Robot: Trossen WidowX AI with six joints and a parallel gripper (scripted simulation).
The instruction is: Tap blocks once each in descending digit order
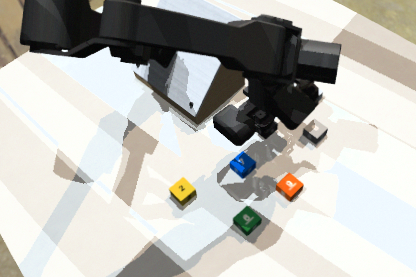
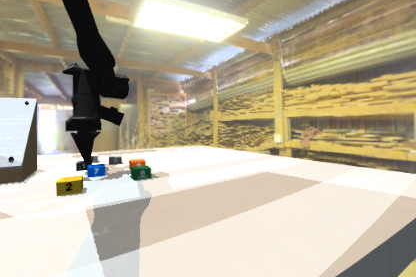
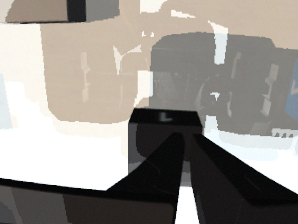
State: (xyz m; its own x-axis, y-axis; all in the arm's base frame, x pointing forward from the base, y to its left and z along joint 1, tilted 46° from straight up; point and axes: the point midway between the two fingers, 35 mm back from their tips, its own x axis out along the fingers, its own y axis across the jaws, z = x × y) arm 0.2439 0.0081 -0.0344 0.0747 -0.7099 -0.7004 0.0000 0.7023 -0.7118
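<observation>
Right now the dark grey block is 1 cm behind my gripper tip, 1 cm to the left of it and 1 cm below it. From my gripper tip the other things lie so: blue block: 2 cm ahead, 8 cm to the right, 1 cm below; light block: 13 cm to the left, 1 cm below; orange block: 11 cm ahead, 5 cm to the right, 1 cm below.
</observation>
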